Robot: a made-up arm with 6 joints.
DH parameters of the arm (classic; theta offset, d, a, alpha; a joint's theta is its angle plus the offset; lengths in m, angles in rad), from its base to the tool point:
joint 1: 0 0.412 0 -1.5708
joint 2: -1.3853 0 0.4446 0
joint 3: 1.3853 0 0.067 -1.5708
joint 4: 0 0.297 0 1.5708
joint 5: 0 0 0.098 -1.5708
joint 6: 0 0.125 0 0
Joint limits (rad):
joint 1: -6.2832..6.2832
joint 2: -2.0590..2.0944
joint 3: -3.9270..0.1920
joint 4: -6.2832..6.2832
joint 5: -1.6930..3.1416
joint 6: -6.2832..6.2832
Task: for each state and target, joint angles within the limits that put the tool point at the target. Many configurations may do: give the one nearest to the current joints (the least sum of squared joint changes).
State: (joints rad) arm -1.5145 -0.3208 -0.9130 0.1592 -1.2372 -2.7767
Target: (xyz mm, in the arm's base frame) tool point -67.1 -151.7 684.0
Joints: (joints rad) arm -1.6648 -0.5154 0.0869 0.3469 -1.1383 -2.7767
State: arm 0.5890 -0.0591 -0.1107 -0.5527 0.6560 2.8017
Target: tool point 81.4 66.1 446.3
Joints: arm 0.7190 -0.5168 0.0754 -0.5402 0.7124 2.8017
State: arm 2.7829 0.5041 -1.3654 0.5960 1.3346 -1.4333
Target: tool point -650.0 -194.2 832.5
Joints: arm 3.3684 0.3777 -2.0104 0.7141 1.0920 -1.4333
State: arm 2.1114 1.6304 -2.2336 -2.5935 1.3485 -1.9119
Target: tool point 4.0 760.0 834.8
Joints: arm 1.6630 0.9233 -2.6210 -2.5516 1.6563 -1.9119
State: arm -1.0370 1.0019 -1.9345 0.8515 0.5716 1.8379
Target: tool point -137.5 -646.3 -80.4
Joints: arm -1.7442 1.5890 -1.9082 0.8678 0.4662 1.8379
